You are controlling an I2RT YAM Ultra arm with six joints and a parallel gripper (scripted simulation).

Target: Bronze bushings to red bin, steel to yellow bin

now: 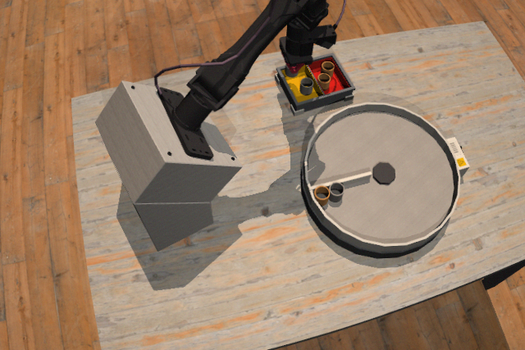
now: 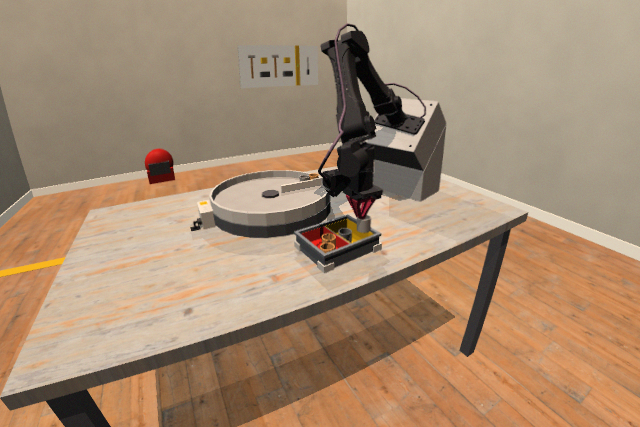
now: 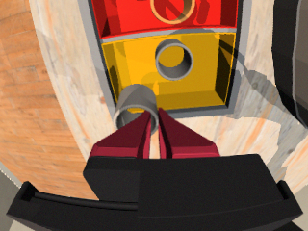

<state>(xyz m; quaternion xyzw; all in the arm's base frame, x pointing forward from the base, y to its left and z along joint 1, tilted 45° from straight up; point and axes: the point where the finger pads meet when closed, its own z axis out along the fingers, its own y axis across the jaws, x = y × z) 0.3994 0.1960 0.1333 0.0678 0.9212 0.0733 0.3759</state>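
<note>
Right now the yellow bin is 7 cm below my hand, 2 cm to the right of it and 2 cm ahead of it. Also, from my hand: red bin (11 cm ahead, 7 cm below, 2 cm to the right); then turntable (37 cm to the right, 10 cm ahead, 3 cm below); then two-part bin tray (6 cm below, 6 cm ahead, 2 cm to the right).
</note>
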